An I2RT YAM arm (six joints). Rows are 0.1 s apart.
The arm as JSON. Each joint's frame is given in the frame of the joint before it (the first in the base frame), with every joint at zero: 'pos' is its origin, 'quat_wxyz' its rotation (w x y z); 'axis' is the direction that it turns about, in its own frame. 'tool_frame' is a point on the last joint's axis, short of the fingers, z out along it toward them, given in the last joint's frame.
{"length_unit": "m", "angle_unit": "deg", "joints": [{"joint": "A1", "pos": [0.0, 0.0, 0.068], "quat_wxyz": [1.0, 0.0, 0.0, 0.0], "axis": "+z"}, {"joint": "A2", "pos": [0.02, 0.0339, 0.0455], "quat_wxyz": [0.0, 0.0, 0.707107, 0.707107], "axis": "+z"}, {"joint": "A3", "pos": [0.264, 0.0, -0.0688], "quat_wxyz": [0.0, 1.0, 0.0, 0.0], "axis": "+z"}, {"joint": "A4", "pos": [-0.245, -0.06, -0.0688], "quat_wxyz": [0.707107, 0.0, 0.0, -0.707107], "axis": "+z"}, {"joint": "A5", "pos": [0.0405, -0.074, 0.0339], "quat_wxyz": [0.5, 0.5, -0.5, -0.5], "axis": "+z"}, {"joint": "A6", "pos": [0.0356, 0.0, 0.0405], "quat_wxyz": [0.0, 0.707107, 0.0, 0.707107], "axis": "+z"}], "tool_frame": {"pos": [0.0, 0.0, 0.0], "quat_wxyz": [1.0, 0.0, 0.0, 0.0]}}
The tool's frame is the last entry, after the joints.
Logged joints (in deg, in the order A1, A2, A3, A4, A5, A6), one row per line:
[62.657 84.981 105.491 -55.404 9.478 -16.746]
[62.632 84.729 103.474 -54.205 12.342 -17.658]
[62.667 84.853 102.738 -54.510 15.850 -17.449]
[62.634 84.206 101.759 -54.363 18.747 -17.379]
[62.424 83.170 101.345 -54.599 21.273 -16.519]
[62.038 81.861 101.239 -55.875 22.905 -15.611]
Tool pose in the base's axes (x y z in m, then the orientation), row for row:
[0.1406 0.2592 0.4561 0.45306 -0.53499 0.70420 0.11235]
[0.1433 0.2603 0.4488 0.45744 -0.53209 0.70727 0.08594]
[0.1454 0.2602 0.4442 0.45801 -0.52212 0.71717 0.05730]
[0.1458 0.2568 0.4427 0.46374 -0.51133 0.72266 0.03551]
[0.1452 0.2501 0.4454 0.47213 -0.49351 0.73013 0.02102]
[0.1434 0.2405 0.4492 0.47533 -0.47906 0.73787 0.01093]
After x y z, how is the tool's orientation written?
As a quaternion, w x y z.
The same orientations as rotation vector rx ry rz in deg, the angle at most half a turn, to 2 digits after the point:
[-75.69 99.62 15.89]
[-75.13 99.86 12.13]
[-73.70 101.23 8.09]
[-71.99 101.75 5.00]
[-69.23 102.42 2.95]
[-67.10 103.36 1.53]

